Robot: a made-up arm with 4 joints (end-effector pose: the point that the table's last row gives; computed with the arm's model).
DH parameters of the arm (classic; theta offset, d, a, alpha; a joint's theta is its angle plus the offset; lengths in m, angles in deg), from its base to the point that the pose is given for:
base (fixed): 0 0.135 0 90
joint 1: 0 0.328 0.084 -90
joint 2: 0 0.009 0.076 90
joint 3: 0 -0.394 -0.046 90
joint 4: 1.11 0 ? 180
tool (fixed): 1.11 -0.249 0 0
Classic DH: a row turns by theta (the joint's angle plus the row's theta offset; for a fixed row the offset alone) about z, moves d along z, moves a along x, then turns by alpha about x.
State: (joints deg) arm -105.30 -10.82 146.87 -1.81
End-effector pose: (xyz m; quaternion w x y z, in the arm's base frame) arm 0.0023 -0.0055 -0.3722 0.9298 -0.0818 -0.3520 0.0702
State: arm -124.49 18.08 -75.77 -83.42
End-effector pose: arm 0.1054 -0.1064 0.2783 0.2249 -0.6952 -0.6826 0.0087
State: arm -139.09 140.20 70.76 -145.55
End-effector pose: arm 0.2615 -0.3776 0.4111 0.3147 0.4516 -0.8112 0.1973
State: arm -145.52 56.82 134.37 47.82
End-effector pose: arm 0.1634 0.2092 0.1236 0.6527 0.2453 0.2022 -0.6877
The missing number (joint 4, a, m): -0.103
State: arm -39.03 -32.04 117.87 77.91
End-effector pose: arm 0.5269 -0.0817 -0.2054 0.5427 0.1735 -0.6446 -0.5098
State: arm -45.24 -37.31 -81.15 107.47
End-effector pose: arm 0.1610 0.1673 -0.0505 0.0074 -0.6235 0.5797 -0.5245
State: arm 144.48 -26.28 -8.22 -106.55
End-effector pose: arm -0.0542 -0.0735 0.4622 0.2599 -0.5923 -0.7175 0.2587
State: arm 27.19 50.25 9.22 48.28
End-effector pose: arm -0.1293 -0.0227 -0.2180 0.9564 0.0552 -0.2852 0.0310
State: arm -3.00 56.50 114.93 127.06
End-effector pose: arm -0.1426 0.1796 0.2726 0.4382 0.8342 0.0377 -0.3326
